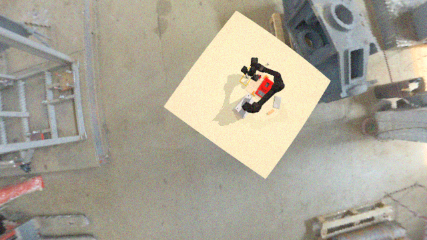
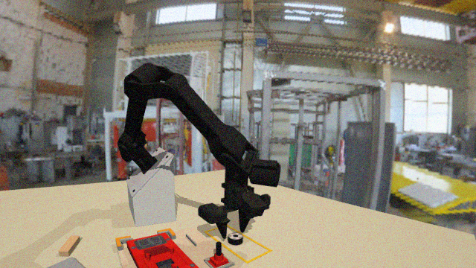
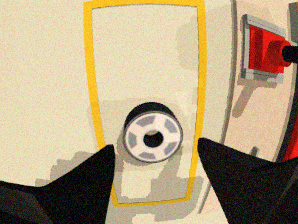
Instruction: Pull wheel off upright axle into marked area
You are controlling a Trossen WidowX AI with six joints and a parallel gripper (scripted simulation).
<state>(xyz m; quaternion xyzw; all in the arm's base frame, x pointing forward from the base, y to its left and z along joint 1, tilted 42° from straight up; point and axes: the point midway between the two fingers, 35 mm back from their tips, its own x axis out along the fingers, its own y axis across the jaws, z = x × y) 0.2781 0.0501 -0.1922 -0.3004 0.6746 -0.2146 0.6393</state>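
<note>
Now: gripper tip 1 cm short of the wheel and 1 cm above it. Also, from my gripper tip: black axle: 9 cm to the right, 8 cm ahead, 2 cm above; then wooden block: 42 cm to the right, 10 cm behind, 1 cm below.
</note>
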